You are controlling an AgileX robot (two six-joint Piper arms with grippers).
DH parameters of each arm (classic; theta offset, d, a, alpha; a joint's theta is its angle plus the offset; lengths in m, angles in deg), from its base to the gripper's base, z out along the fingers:
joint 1: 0 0.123 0 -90
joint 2: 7.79 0 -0.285 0
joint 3: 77.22 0 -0.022 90
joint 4: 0 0.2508 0 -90
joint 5: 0 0 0.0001 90
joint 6: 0 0.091 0 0
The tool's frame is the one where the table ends.
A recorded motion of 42 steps. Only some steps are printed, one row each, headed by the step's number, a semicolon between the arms.
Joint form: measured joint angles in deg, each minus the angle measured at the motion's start. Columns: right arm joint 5, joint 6, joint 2, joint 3, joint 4, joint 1; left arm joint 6, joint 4, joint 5, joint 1, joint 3, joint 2.
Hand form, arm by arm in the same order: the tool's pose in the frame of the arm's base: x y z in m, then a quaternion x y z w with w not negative. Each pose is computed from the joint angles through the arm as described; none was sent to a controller.
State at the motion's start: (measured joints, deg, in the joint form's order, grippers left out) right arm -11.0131 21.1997 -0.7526 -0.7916 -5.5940 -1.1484; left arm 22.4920 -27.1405 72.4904 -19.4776 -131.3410 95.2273
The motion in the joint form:
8: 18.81 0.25 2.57 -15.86 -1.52 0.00; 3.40 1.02 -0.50 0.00 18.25 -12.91
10: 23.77 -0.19 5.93 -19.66 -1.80 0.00; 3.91 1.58 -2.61 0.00 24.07 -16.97
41: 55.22 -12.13 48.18 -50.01 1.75 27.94; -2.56 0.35 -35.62 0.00 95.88 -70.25
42: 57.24 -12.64 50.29 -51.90 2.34 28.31; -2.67 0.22 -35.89 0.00 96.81 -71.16
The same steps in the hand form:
8: 0.0364 -0.0023 0.2953 0.09152 0.62205 0.08448 0.77301; 0.2318 -0.1224 0.5257 0.36725 0.78817 -0.19827 0.45233
10: 0.0400 -0.0034 0.3064 0.09625 0.65157 0.07357 0.74885; 0.2186 -0.1165 0.5193 0.36311 0.78935 -0.19240 0.45613
41: 0.1412 0.0665 0.3621 -0.14771 0.87760 0.10984 0.44264; 0.0666 -0.0497 0.3377 0.20057 0.78176 -0.21710 0.54908
42: 0.1466 0.0710 0.3641 -0.15383 0.88553 0.10847 0.42475; 0.0645 -0.0489 0.3342 0.19848 0.78093 -0.21847 0.55048

